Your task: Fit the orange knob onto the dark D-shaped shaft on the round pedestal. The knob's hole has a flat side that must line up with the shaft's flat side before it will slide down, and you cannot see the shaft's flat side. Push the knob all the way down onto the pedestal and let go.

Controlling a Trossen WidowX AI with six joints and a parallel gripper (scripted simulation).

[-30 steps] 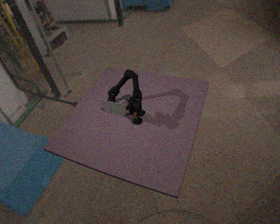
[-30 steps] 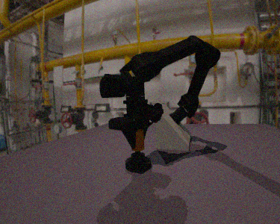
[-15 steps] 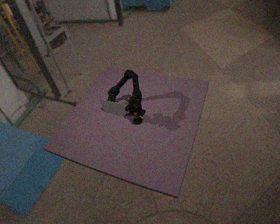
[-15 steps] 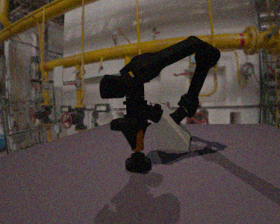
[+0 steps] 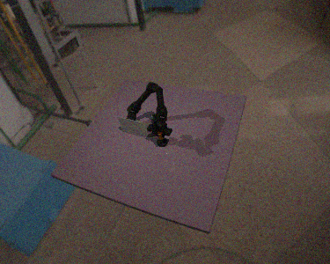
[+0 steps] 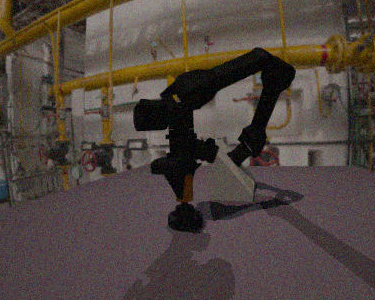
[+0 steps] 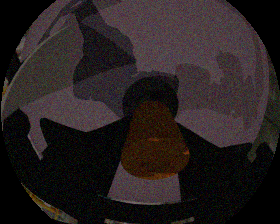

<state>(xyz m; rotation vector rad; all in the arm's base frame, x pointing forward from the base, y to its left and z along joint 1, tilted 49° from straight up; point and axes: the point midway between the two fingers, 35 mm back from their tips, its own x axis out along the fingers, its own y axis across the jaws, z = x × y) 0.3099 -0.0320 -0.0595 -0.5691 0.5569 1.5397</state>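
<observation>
The orange knob lies 20 mm above my gripper tip. The rest, counted from my gripper tip: pedestal (40 mm below).
</observation>
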